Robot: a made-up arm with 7 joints.
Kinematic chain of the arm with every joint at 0, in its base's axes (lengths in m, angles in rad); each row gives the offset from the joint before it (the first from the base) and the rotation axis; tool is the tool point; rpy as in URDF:
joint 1: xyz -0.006 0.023 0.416 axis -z
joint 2: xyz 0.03 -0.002 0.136 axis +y
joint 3: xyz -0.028 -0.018 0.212 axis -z
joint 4: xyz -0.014 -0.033 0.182 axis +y
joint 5: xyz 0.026 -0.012 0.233 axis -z
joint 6: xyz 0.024 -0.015 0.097 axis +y
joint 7: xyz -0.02 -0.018 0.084 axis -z
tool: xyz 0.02 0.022 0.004 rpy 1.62 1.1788 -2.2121
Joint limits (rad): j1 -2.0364..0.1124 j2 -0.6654..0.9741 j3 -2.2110..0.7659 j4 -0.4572..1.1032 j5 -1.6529..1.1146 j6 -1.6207..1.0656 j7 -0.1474..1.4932
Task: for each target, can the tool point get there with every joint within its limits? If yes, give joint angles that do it. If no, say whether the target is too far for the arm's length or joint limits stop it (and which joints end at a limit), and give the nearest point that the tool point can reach.
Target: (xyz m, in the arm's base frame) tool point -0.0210 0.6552 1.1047
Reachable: yes | joints -1.6977 0.8475 -0.0963 -0.0772 -0.6065 -0.0816 0.2095
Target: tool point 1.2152 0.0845 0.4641
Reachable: no: too far | nearest point 0.7301 0.0601 0.6521 | short by 0.521 m
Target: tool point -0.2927 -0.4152 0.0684
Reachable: no: joint limits stop it (at a limit: joint 2, joint 3, joint 4, joint 6, joint 7) | nearest point -0.2944 -0.4178 0.7442 | short by 0.676 m
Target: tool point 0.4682 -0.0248 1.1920
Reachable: yes | joints -0.0490 0.6579 -0.9719 -0.0622 0.9011 -0.9324 0.0798
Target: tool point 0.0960 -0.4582 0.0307
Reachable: no: joint limits stop it (at a limit: joint 1, joint 2, joint 4, joint 6, joint 7) | nearest point 0.4993 -0.3025 0.5776 | short by 0.697 m
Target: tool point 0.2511 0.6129 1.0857
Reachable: yes | joints -1.3426 0.8331 -1.4283 -0.2819 -0.8125 -0.2597 0.2011
